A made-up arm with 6 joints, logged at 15 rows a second.
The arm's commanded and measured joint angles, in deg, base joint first. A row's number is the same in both.
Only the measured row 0 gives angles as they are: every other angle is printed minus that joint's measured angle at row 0.
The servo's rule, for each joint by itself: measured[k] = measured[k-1] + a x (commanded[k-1-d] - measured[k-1]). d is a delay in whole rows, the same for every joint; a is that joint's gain. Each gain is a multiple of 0.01, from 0.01 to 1. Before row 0 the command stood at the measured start. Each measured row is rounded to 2 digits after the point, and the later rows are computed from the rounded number. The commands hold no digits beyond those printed.
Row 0, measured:
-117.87, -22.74, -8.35, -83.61, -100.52, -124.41
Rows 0 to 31, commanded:
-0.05, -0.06, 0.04, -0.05, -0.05, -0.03
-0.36, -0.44, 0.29, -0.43, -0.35, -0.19
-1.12, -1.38, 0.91, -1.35, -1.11, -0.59
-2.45, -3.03, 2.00, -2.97, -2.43, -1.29
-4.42, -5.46, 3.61, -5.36, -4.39, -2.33
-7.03, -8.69, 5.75, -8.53, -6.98, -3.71
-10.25, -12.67, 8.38, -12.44, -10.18, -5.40
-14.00, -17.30, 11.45, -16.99, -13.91, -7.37
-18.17, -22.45, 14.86, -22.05, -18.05, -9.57
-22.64, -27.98, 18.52, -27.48, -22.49, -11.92
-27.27, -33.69, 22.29, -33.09, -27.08, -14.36
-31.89, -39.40, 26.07, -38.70, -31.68, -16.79
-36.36, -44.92, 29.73, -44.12, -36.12, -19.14
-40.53, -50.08, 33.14, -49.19, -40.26, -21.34
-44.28, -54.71, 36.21, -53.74, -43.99, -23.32
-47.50, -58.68, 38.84, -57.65, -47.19, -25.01
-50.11, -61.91, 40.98, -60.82, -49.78, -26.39
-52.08, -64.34, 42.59, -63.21, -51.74, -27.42
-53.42, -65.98, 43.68, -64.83, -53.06, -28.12
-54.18, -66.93, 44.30, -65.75, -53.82, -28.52
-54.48, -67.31, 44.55, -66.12, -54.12, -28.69
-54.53, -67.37, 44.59, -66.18, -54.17, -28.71
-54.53, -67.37, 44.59, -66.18, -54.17, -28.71
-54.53, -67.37, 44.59, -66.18, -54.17, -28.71
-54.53, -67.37, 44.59, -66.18, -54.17, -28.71
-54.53, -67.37, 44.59, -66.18, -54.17, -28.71
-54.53, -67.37, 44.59, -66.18, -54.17, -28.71
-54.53, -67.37, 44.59, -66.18, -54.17, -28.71
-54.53, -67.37, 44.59, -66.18, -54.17, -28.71
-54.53, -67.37, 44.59, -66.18, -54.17, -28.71
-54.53, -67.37, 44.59, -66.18, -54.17, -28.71
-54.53, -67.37, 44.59, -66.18, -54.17, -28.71
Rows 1 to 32, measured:
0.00, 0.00, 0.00, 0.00, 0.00, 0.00
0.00, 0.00, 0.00, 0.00, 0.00, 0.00
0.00, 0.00, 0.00, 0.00, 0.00, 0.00
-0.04, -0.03, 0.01, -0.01, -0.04, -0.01
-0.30, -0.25, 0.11, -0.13, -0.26, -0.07
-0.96, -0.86, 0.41, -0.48, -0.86, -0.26
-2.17, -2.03, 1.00, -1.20, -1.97, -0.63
-3.99, -3.88, 1.97, -2.41, -3.69, -1.24
-6.45, -6.48, 3.37, -4.18, -6.03, -2.13
-9.53, -9.82, 5.22, -6.58, -8.98, -3.31
-13.15, -13.86, 7.53, -9.60, -12.48, -4.77
-17.22, -18.50, 10.24, -13.21, -16.43, -6.50
-21.61, -23.62, 13.30, -17.35, -20.73, -8.45
-26.19, -29.06, 16.63, -21.91, -25.24, -10.58
-30.81, -34.64, 20.12, -26.78, -29.81, -12.82
-35.31, -40.19, 23.68, -31.81, -34.29, -15.10
-39.54, -45.53, 27.18, -36.85, -38.53, -17.35
-43.38, -50.49, 30.52, -41.75, -42.41, -19.50
-46.72, -54.91, 33.60, -46.36, -45.80, -21.48
-49.47, -58.69, 36.33, -50.55, -48.63, -23.25
-51.58, -61.74, 38.65, -54.22, -50.84, -24.75
-53.07, -64.03, 40.51, -57.30, -52.42, -25.96
-53.97, -65.60, 41.91, -59.75, -53.41, -26.88
-54.38, -66.52, 42.89, -61.60, -53.91, -27.53
-54.50, -66.98, 43.52, -62.93, -54.09, -27.95
-54.52, -67.19, 43.92, -63.87, -54.15, -28.22
-54.53, -67.29, 44.17, -64.54, -54.16, -28.40
-54.53, -67.33, 44.33, -65.02, -54.17, -28.51
-54.53, -67.35, 44.43, -65.36, -54.17, -28.58
-54.53, -67.36, 44.49, -65.60, -54.17, -28.63
-54.53, -67.37, 44.53, -65.77, -54.17, -28.66
-54.53, -67.37, 44.55, -65.89, -54.17, -28.68
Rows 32 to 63, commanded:
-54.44, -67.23, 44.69, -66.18, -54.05, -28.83
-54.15, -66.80, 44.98, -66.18, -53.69, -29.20
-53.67, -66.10, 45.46, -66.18, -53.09, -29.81
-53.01, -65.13, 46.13, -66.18, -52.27, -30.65
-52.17, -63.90, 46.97, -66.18, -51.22, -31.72
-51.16, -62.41, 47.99, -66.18, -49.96, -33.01
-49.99, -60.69, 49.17, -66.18, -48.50, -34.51
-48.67, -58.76, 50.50, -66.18, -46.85, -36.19
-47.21, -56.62, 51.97, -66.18, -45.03, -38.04
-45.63, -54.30, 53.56, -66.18, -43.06, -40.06
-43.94, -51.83, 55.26, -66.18, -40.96, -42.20
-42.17, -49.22, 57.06, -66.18, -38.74, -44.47
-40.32, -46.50, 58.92, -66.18, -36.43, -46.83
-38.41, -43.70, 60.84, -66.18, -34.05, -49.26
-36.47, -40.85, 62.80, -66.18, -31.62, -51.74
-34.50, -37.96, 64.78, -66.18, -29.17, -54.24
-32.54, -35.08, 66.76, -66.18, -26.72, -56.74
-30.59, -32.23, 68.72, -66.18, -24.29, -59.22
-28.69, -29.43, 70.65, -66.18, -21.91, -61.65
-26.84, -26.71, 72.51, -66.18, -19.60, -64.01
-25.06, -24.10, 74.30, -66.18, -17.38, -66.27
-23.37, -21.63, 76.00, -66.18, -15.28, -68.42
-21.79, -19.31, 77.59, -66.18, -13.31, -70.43
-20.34, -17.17, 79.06, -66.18, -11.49, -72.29
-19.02, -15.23, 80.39, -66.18, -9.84, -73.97
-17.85, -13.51, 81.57, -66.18, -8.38, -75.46
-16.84, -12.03, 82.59, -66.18, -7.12, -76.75
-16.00, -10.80, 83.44, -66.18, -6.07, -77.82
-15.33, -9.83, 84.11, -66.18, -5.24, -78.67
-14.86, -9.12, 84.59, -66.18, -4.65, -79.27
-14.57, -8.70, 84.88, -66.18, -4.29, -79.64
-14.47, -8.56, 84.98, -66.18, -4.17, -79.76
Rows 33 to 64, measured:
-54.53, -67.37, 44.56, -65.97, -54.17, -28.69
-54.53, -67.37, 44.57, -66.03, -54.17, -28.70
-54.53, -67.37, 44.58, -66.07, -54.17, -28.70
-54.46, -67.29, 44.62, -66.10, -54.08, -28.75
-54.21, -67.03, 44.75, -66.12, -53.80, -28.91
-53.77, -66.53, 45.01, -66.14, -53.30, -29.23
-53.15, -65.77, 45.42, -66.15, -52.57, -29.74
-52.36, -64.76, 45.99, -66.16, -51.61, -30.45
-51.39, -63.49, 46.73, -66.17, -50.44, -31.37
-50.26, -61.98, 47.63, -66.17, -49.06, -32.50
-48.97, -60.24, 48.69, -66.17, -47.49, -33.83
-47.54, -58.29, 49.90, -66.17, -45.74, -35.35
-45.99, -56.14, 51.25, -66.17, -43.84, -37.05
-44.33, -53.81, 52.73, -66.17, -41.80, -38.90
-42.58, -51.33, 54.33, -66.17, -39.63, -40.91
-40.75, -48.72, 56.03, -66.17, -37.36, -43.04
-38.85, -46.01, 57.81, -66.17, -35.01, -45.28
-36.92, -43.22, 59.66, -66.17, -32.60, -47.61
-34.96, -40.38, 61.55, -66.17, -30.16, -50.00
-33.00, -37.52, 63.48, -66.17, -27.72, -52.43
-31.05, -34.66, 65.42, -66.17, -25.28, -54.87
-29.14, -31.84, 67.36, -66.17, -22.89, -57.31
-27.28, -29.07, 69.27, -66.17, -20.55, -59.72
-25.48, -26.39, 71.13, -66.17, -18.30, -62.08
-23.77, -23.82, 72.93, -66.17, -16.16, -64.36
-22.17, -21.38, 74.65, -66.17, -14.14, -66.55
-20.69, -19.11, 76.28, -66.17, -12.26, -68.62
-19.34, -17.01, 77.80, -66.17, -10.54, -70.55
-18.13, -15.12, 79.19, -66.17, -9.01, -72.32
-17.09, -13.45, 80.45, -66.17, -7.67, -73.91
-16.21, -12.02, 81.56, -66.17, -6.53, -75.32
-15.50, -10.84, 82.50, -66.17, -5.61, -76.53

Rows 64 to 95, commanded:
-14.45, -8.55, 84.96, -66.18, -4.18, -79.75
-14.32, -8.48, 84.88, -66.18, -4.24, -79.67
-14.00, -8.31, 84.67, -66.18, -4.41, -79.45
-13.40, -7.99, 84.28, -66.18, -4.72, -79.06
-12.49, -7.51, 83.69, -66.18, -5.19, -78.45
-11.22, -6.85, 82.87, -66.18, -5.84, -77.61
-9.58, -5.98, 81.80, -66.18, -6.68, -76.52
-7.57, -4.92, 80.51, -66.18, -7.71, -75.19
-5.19, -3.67, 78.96, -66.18, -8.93, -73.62
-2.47, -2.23, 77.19, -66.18, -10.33, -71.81
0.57, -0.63, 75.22, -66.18, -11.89, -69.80
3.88, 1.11, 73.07, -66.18, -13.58, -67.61
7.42, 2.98, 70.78, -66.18, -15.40, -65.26
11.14, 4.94, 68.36, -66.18, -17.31, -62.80
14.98, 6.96, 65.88, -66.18, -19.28, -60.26
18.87, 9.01, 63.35, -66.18, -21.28, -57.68
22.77, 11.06, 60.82, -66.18, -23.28, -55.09
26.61, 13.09, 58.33, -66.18, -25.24, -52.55
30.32, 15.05, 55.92, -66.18, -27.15, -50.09
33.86, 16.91, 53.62, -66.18, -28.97, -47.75
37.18, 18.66, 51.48, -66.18, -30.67, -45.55
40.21, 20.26, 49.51, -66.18, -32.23, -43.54
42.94, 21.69, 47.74, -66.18, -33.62, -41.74
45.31, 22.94, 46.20, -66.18, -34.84, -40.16
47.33, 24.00, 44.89, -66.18, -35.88, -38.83
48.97, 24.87, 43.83, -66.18, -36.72, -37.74
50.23, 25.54, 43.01, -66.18, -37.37, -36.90
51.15, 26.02, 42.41, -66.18, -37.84, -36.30
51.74, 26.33, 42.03, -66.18, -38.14, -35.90
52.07, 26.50, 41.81, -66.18, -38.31, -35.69
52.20, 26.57, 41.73, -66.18, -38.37, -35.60
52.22, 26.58, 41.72, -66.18, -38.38, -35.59
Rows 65 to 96, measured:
-14.98, -9.91, 83.27, -66.17, -4.93, -77.52
-14.65, -9.26, 83.87, -66.17, -4.48, -78.28
-14.50, -8.88, 84.28, -66.17, -4.26, -78.81
-14.46, -8.70, 84.53, -66.17, -4.20, -79.15
-14.35, -8.58, 84.66, -66.17, -4.23, -79.34
-14.07, -8.43, 84.66, -66.17, -4.36, -79.38
-13.53, -8.19, 84.52, -66.17, -4.62, -79.26
-12.69, -7.82, 84.21, -66.17, -5.02, -78.97
-11.50, -7.30, 83.71, -66.17, -5.60, -78.48
-9.94, -6.59, 83.00, -66.17, -6.37, -77.77
-8.02, -5.69, 82.08, -66.17, -7.32, -76.84
-5.73, -4.60, 80.93, -66.17, -8.46, -75.68
-3.09, -3.32, 79.55, -66.17, -9.79, -74.29
-0.13, -1.87, 77.95, -66.17, -11.28, -72.67
3.12, -0.26, 76.14, -66.17, -12.91, -70.85
6.60, 1.49, 74.16, -66.17, -14.68, -68.84
10.28, 3.35, 72.01, -66.17, -16.55, -66.67
14.09, 5.30, 69.74, -66.17, -18.49, -64.36
17.96, 7.30, 67.38, -66.17, -20.47, -61.96
21.86, 9.33, 64.95, -66.17, -22.47, -59.49
25.71, 11.36, 62.50, -66.17, -24.44, -56.99
29.44, 13.35, 60.07, -66.17, -26.36, -54.51
33.02, 15.27, 57.68, -66.17, -28.21, -52.08
36.39, 17.10, 55.39, -66.17, -29.96, -49.73
39.48, 18.81, 53.21, -66.17, -31.57, -47.50
42.28, 20.37, 51.19, -66.17, -33.03, -45.43
44.73, 21.76, 49.34, -66.17, -34.32, -43.53
46.84, 22.97, 47.69, -66.17, -35.43, -41.84
48.57, 24.00, 46.26, -66.17, -36.35, -40.36
49.91, 24.83, 45.06, -66.17, -37.07, -39.11
50.91, 25.47, 44.08, -66.17, -37.62, -38.10
51.58, 25.93, 43.32, -66.17, -37.99, -37.31

